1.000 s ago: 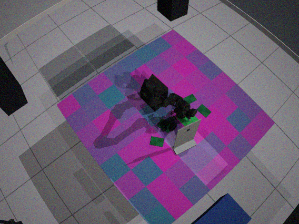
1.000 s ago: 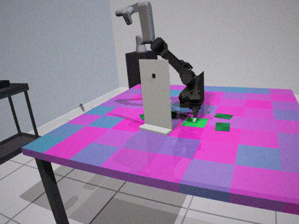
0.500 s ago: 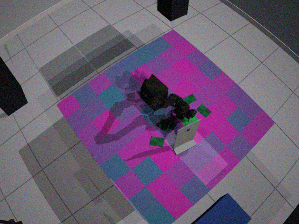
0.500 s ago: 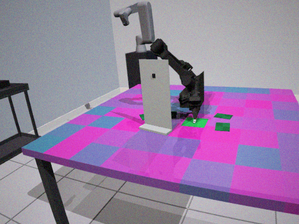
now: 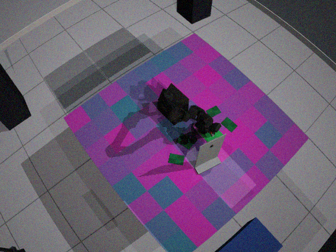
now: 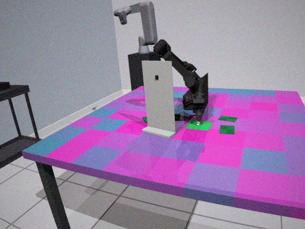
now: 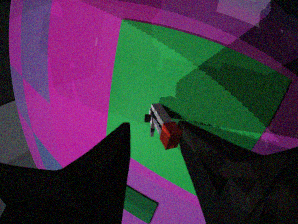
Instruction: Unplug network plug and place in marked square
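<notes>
The network plug lies right at my gripper tip. The rest, counted from my gripper tip: green marked square (20 mm below, 10 mm behind); grey panel (160 mm to the right, 140 mm ahead, 140 mm above).
</notes>
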